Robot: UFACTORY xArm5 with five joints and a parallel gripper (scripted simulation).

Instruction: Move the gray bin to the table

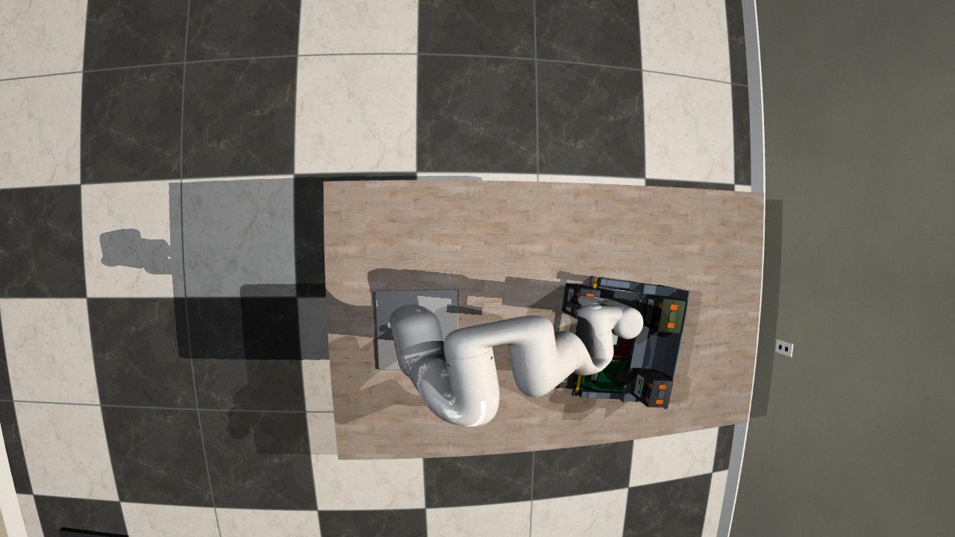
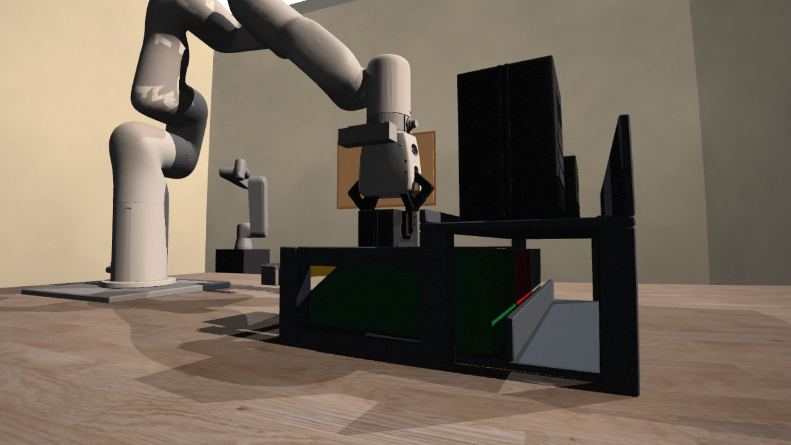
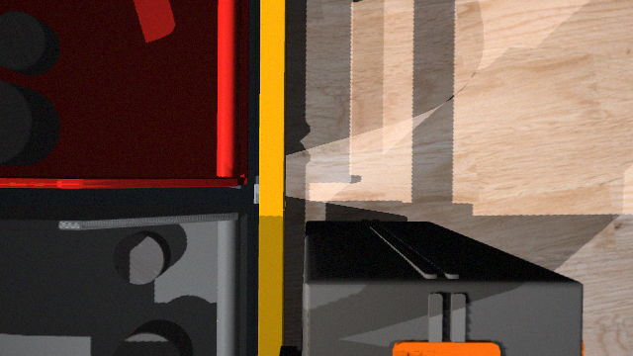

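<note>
Now: the yellow bar 3 cm ahead of my hand, 12 cm to the right of it and 6 cm below it. From my hand the other things lie so: gray open bin (15 cm ahead, 2 cm to the right, 7 cm below); then red bin (14 cm ahead, 13 cm to the right, 7 cm below); then dark box (4 cm below).
</note>
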